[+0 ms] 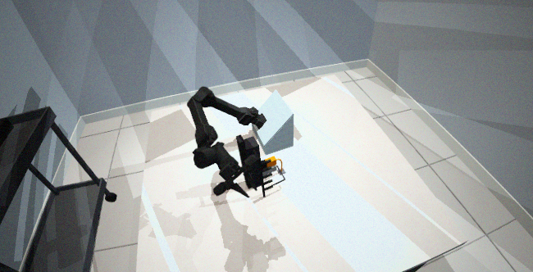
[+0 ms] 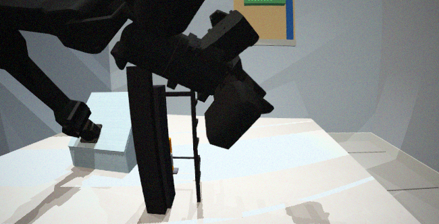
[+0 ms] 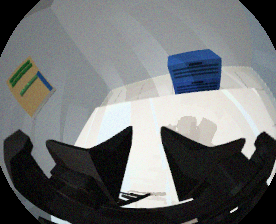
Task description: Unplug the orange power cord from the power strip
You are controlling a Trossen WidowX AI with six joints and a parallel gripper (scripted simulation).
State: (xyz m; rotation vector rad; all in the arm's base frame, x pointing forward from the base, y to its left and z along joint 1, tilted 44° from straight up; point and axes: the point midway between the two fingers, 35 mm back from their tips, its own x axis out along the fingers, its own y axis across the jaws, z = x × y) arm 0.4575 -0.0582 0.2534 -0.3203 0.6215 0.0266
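The orange plug lies 21 cm behind my gripper tip, 13 cm to the left of it and 13 cm below it. The rest, counted from my gripper tip: black power strip (21 cm behind, 6 cm to the left, 11 cm below); then thin black rack (12 cm behind, 7 cm to the left, 11 cm below).
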